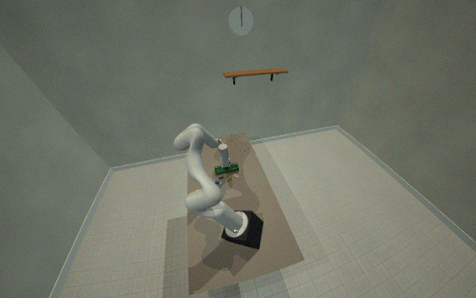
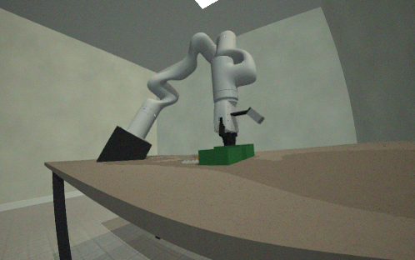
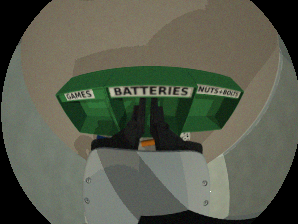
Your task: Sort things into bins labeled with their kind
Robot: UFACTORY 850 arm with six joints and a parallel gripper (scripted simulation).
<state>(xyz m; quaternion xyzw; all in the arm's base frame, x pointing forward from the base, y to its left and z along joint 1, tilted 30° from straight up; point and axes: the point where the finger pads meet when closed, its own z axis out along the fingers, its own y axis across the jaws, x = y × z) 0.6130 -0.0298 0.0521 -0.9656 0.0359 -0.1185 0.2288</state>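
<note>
My gripper is now 9 cm past the black battery, 7 cm to the right of it and 3 cm above it. Also, from my hand: white domino: 10 cm behind, 8 cm to the right, 3 cm below; orange battery: 13 cm behind, 1 cm to the right, 3 cm below; yellow die: 8 cm behind, 3 cm below.
</note>
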